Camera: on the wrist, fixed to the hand. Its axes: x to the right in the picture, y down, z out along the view.
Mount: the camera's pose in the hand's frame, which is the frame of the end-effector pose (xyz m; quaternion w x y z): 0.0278 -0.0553 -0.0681 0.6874 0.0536 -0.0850 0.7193
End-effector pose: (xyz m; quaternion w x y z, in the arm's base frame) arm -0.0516 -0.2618 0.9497 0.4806 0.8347 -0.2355 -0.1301
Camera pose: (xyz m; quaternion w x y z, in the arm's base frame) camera 0.0172 -0.2021 0.9365 0.3592 0.4191 -0.8101 0.1979
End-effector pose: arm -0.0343 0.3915 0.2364 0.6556 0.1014 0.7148 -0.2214
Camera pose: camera -0.1225 0.3693 0.2221 0.6652 0.6002 0.3508 0.2724
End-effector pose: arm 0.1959 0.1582 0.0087 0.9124 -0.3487 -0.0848 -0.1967
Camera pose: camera 0.1992 0.0667 -0.0004 0.7802 -0.2685 0.1044 0.5553
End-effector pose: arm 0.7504 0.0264 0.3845 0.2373 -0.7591 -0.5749 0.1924
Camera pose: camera 0.7530 0.0563 0.4715 0.0165 -0.9062 0.1410 0.3983
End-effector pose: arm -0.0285 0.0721 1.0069 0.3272 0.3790 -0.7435 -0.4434
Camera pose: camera 0.0288 0.0027 0.9877 0.4603 -0.2944 -0.8352 -0.0618
